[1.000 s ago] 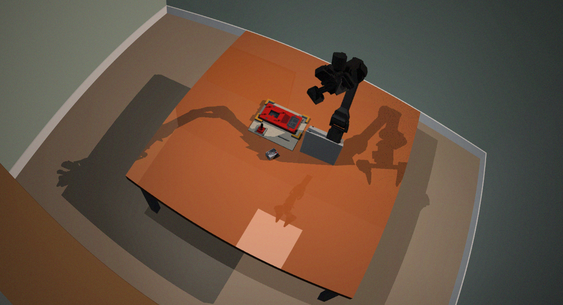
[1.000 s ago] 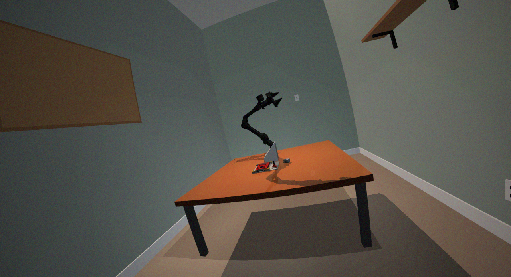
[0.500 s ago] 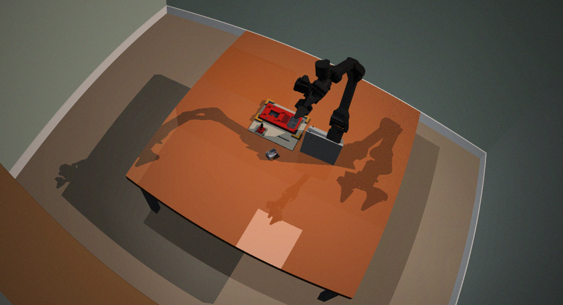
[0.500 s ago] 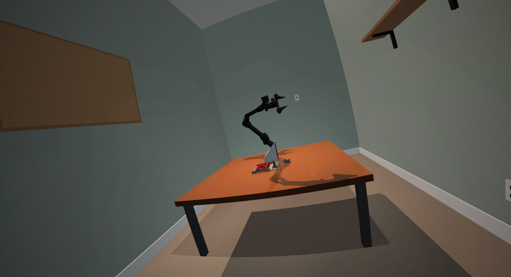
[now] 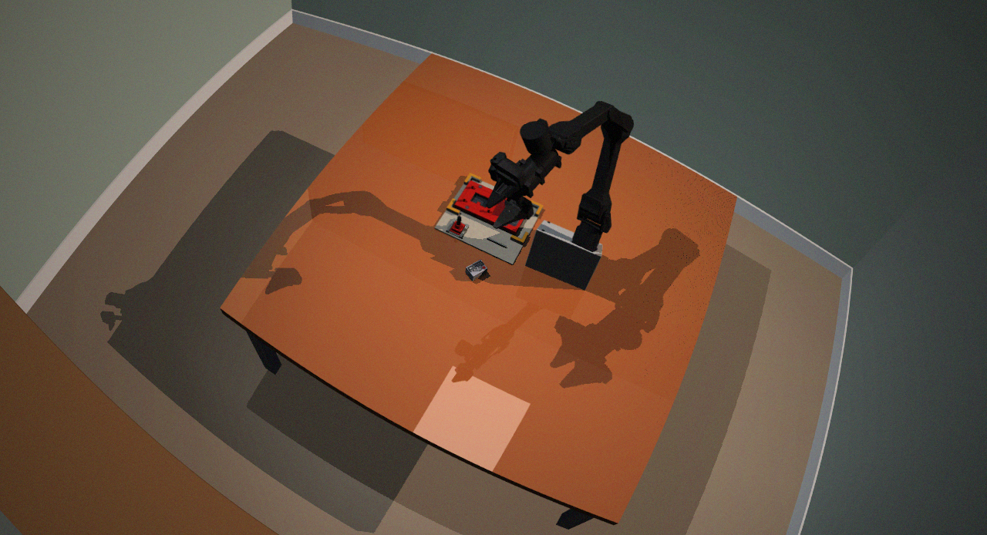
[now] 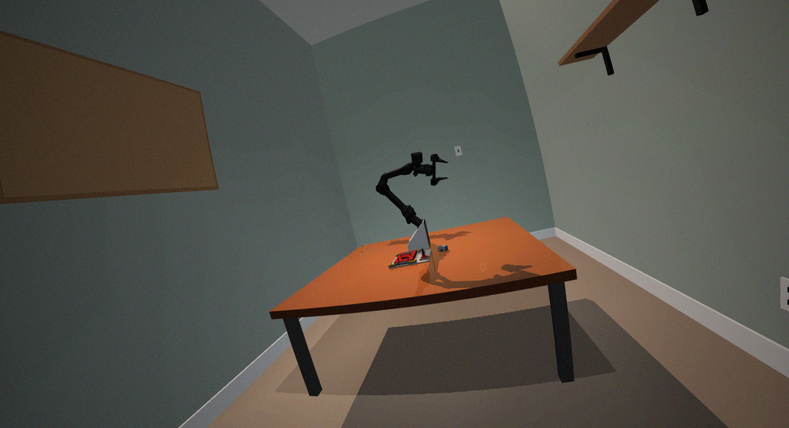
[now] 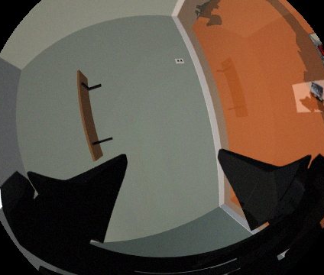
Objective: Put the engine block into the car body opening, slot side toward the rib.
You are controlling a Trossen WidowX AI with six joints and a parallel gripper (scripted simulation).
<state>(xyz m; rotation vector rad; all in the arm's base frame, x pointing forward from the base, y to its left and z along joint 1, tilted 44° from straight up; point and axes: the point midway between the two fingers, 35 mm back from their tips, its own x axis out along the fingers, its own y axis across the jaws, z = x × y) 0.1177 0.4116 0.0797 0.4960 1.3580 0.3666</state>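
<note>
My gripper tip is now 6 cm short of the grey engine block, 13 cm to the left of it and 45 cm above it. Also, from my gripper tip: grey base plate (13 cm ahead, 32 cm to the right, 45 cm below).
</note>
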